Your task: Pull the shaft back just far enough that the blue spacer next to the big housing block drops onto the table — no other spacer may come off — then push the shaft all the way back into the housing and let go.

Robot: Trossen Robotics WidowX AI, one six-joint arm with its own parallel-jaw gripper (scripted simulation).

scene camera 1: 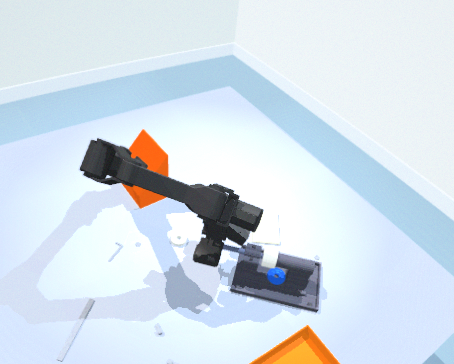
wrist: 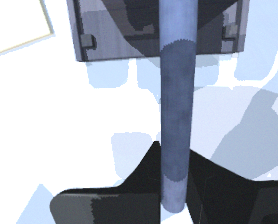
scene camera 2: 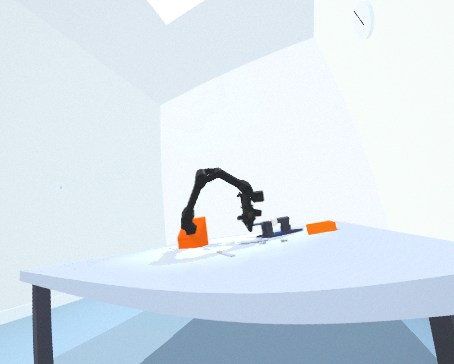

Labels:
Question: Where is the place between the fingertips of the gripper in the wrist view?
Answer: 164,145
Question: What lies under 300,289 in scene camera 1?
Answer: A housing block.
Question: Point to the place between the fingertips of the gripper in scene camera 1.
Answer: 211,252

